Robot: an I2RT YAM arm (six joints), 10 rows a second.
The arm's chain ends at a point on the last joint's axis. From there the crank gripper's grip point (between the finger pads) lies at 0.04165 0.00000 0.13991 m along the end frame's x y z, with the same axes.
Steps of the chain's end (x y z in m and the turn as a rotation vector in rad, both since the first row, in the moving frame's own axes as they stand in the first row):
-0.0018 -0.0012 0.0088 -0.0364 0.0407 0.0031
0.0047 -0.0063 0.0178 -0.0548 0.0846 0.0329
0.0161 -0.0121 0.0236 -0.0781 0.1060 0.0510
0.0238 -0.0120 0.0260 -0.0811 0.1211 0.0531
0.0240 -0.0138 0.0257 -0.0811 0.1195 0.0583
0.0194 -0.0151 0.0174 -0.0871 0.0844 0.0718
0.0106 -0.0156 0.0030 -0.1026 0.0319 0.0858
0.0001 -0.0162 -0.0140 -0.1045 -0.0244 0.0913
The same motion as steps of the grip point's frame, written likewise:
0.0038 0.0040 0.0069 -0.0364 0.0407 0.0031
0.0162 0.0028 0.0135 -0.0548 0.0846 0.0329
0.0303 0.0011 0.0179 -0.0781 0.1060 0.0510
0.0400 0.0017 0.0194 -0.0811 0.1211 0.0531
0.0400 0.0002 0.0192 -0.0811 0.1195 0.0583
0.0305 0.0003 0.0127 -0.0871 0.0844 0.0718
0.0143 0.0024 0.0007 -0.1026 0.0319 0.0858
-0.0042 0.0021 -0.0140 -0.1045 -0.0244 0.0913

